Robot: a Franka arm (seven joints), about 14 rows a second.
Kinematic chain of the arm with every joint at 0, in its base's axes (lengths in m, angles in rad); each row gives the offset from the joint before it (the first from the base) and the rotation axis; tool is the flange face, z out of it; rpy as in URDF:
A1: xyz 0 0 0.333 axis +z
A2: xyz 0 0 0 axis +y
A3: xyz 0 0 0.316 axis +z
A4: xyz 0.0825 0 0 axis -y
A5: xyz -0.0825 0 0.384 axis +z
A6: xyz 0 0 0 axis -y
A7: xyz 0.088 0 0 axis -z
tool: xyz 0 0 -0.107 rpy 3.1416 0 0
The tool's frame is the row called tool.
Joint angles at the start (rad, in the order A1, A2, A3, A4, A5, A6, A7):
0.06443, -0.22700, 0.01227, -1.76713, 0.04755, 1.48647, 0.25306
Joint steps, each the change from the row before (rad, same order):
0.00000, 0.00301, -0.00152, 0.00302, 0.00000, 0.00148, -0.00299
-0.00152, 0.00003, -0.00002, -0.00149, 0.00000, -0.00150, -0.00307
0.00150, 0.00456, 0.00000, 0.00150, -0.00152, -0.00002, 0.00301
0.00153, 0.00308, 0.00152, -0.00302, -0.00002, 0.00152, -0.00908
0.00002, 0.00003, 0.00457, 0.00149, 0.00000, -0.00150, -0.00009
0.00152, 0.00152, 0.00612, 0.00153, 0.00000, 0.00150, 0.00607
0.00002, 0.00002, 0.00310, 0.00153, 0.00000, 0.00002, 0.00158
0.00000, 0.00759, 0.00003, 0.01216, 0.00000, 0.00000, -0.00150
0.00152, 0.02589, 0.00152, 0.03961, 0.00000, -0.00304, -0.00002
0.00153, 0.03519, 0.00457, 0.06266, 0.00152, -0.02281, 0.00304
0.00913, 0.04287, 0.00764, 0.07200, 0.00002, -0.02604, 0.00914
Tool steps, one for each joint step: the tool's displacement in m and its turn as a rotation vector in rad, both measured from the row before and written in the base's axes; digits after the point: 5 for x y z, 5 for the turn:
0.00121, -0.00073, 0.00010, 0.00066, -0.00158, 0.00144
-0.00012, -0.00074, -0.00083, -0.00005, 0.00288, 0.00159
0.00138, 0.00063, -0.00148, -0.00188, 0.00308, -0.00154
0.00091, 0.00159, -0.00274, -0.00008, 0.00420, 0.01199
-0.00035, 0.00242, 0.00054, -0.00098, -0.00003, 0.00464
0.00028, 0.00400, 0.00009, -0.00154, -0.00137, 0.00139
-0.00013, 0.00165, 0.00069, -0.00062, -0.00151, 0.00148
0.00255, 0.00023, 0.00201, 0.00070, -0.00459, 0.00159
0.00812, 0.00222, 0.00559, 0.00139, -0.01060, 0.00336
0.00870, 0.00415, 0.00975, 0.00207, -0.00436, 0.00435
0.00978, 0.00957, 0.00938, 0.00045, -0.00268, 0.00902

